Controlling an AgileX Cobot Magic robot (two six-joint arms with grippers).
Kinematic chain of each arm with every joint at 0, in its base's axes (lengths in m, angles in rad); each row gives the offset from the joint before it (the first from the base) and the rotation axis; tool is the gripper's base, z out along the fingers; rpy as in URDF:
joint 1: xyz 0 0 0.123 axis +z
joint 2: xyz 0 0 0 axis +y
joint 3: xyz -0.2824 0 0.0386 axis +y
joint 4: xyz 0.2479 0 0.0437 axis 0.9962 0 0.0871
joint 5: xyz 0 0 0 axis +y
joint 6: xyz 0.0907 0 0.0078 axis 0.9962 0 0.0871
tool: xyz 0 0 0 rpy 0 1.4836 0
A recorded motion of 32 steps. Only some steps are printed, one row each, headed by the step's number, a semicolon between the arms.
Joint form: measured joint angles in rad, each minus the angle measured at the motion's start. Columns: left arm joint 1, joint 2, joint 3, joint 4, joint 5, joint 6; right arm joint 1, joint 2, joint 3, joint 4, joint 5, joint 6.
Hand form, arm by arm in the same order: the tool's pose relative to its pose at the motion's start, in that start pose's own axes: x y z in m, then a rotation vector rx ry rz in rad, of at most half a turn. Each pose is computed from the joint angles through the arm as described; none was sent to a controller.
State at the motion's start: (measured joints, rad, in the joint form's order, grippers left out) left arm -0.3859 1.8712 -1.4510 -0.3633 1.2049 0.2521; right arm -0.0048 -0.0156 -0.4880 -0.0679 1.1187 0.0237
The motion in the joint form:
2: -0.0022 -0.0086 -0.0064 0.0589 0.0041 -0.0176; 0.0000 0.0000 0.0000 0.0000 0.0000 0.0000
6: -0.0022 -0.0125 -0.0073 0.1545 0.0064 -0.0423; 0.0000 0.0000 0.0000 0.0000 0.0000 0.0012
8: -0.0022 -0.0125 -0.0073 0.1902 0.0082 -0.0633; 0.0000 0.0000 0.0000 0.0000 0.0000 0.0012
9: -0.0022 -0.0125 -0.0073 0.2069 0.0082 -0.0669; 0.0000 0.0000 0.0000 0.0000 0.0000 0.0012
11: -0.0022 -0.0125 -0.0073 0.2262 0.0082 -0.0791; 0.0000 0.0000 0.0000 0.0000 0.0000 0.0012
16: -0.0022 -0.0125 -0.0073 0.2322 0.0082 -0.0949; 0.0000 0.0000 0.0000 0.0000 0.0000 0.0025
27: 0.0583 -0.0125 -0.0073 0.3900 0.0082 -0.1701; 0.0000 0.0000 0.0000 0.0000 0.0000 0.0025
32: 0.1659 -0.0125 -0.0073 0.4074 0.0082 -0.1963; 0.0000 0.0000 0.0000 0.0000 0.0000 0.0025
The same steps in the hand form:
2: 0.0011 0.0025 -0.0044 -0.0539 0.0037 0.0100; 0.0000 0.0000 0.0000 0.0000 0.0000 0.0000
6: 0.0031 0.0098 -0.0067 -0.1414 0.0209 0.0199; 0.0000 0.0000 0.0000 0.0000 0.0000 0.0012
8: 0.0038 0.0127 -0.0072 -0.1739 0.0283 0.0112; 0.0000 0.0000 0.0000 0.0000 0.0000 0.0012
9: 0.0041 0.0141 -0.0075 -0.1893 0.0313 0.0134; 0.0000 0.0000 0.0000 0.0000 0.0000 0.0012
11: 0.0044 0.0157 -0.0078 -0.2072 0.0339 0.0080; 0.0000 0.0000 0.0000 0.0000 0.0000 0.0012
16: 0.0044 0.0162 -0.0079 -0.2130 0.0334 -0.0057; 0.0000 0.0000 0.0000 0.0000 0.0000 0.0025
27: 0.0094 0.0496 -0.0191 -0.3639 0.0402 -0.0849; 0.0000 0.0000 0.0000 0.0000 0.0000 0.0025
32: 0.0187 0.0870 -0.0329 -0.3869 0.0229 -0.2117; 0.0000 0.0000 0.0000 0.0000 0.0000 0.0025

